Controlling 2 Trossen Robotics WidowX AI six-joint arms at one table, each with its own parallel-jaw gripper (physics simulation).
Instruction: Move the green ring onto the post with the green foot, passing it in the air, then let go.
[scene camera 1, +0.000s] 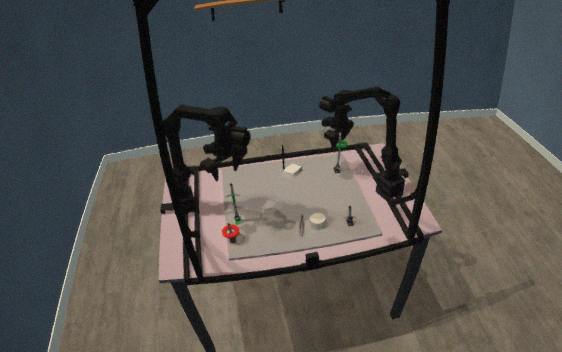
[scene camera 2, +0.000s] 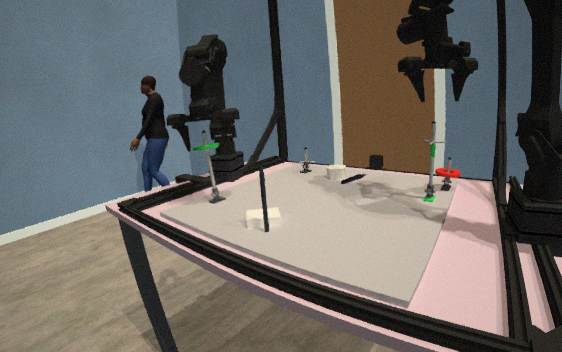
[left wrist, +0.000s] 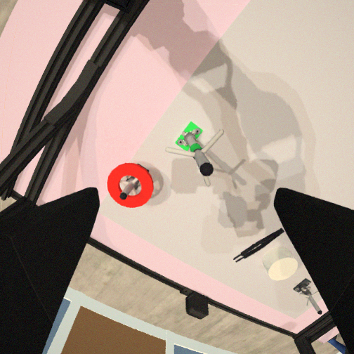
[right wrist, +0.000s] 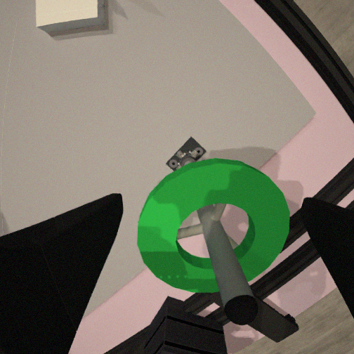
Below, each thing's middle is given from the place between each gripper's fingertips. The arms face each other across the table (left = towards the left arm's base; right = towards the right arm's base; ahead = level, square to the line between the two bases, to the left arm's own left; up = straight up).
The green ring (right wrist: 209, 181) is 1 cm to the right of my right hand, 1 cm behind it and 1 cm above it. From my right hand the other things lie so: red ring (left wrist: 132, 169) (50 cm to the left, 43 cm behind, 10 cm below).
Now: the red ring 19 cm below my left hand, 11 cm behind it and 1 cm to the left of it. The rest, counted from my left hand: green ring 50 cm to the right, 31 cm ahead, 9 cm below.
